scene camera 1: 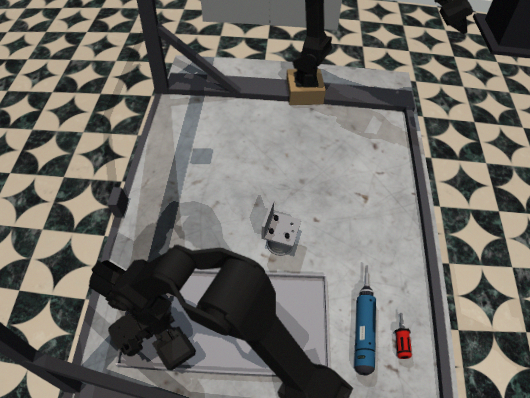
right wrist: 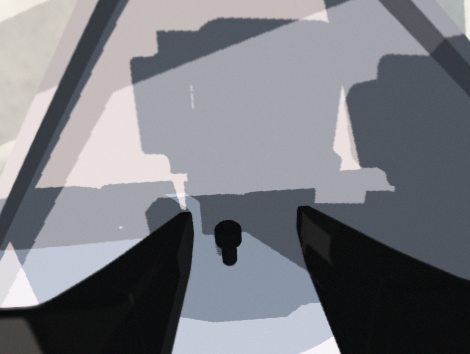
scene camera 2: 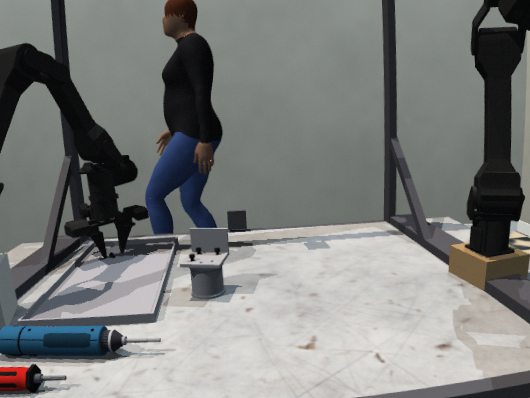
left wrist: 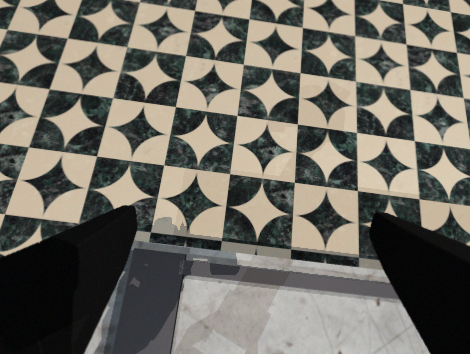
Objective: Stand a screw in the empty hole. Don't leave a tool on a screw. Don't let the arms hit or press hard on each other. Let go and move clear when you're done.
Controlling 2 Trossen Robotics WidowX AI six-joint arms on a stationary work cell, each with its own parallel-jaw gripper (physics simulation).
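Pixels of known places: left gripper, fingertip midpoint: point(scene camera 1: 459, 22) point(left wrist: 254, 220); right gripper, fingertip midpoint: point(scene camera 1: 164, 333) point(right wrist: 244, 219) point(scene camera 2: 113, 255); left arm's base at its link origin: point(scene camera 1: 305, 79) point(scene camera 2: 489, 249).
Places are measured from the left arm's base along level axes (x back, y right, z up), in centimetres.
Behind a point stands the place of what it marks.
A small black screw point(scene camera 2: 111, 255) @[z -4.4, x -70.9, y 36.2 cm] point(right wrist: 228, 239) @[z -3.9, x -71.0, y 36.9 cm] lies on the grey tray point(scene camera 1: 311, 307) @[z -4.9, x -66.5, y 6.7 cm] point(scene camera 2: 125, 297) @[z -4.9, x -65.2, y 12.7 cm]. My right gripper point(scene camera 2: 114, 254) @[z -4.9, x -70.5, y 37.4 cm] point(right wrist: 244, 219) @[z -4.9, x -70.5, y 37.4 cm] is partly open, low over the tray, with its fingers on either side of the screw and apart from it. The arm hides its fingertips in scene camera 1. A grey angle bracket point(scene camera 1: 284, 228) @[z 1.3, x -50.5, y 11.3 cm] point(scene camera 2: 209, 258) @[z 1.3, x -49.7, y 11.1 cm] stands on a round pedestal point(scene camera 2: 207, 282). Three black screws stand in its flat plate; a small hole point(scene camera 1: 292, 224) @[z 0.7, x -49.2, y 9.4 cm] shows without a screw. My left gripper point(left wrist: 254, 220) @[z 29.3, x -14.4, y -31.9 cm] is wide open and empty, beyond the table's far corner.
A blue power driver point(scene camera 1: 365, 325) @[z -1.4, x -72.6, y -3.1 cm] point(scene camera 2: 67, 340) @[z -2.2, x -70.7, y -5.8 cm] and a red screwdriver point(scene camera 1: 403, 344) @[z -2.6, x -77.0, y -10.5 cm] point(scene camera 2: 15, 379) @[z -3.1, x -75.6, y -12.4 cm] lie on the table beside the tray, off the screws. Dark frame bars point(scene camera 1: 425, 210) @[z -3.3, x -44.8, y -24.1 cm] edge the table. The left arm's base stands on a wooden block point(scene camera 1: 306, 96) @[z -2.1, x -5.0, y 0.3 cm] point(scene camera 2: 467, 266) @[z -2.4, x -5.0, y -0.3 cm]. The arms are far apart.
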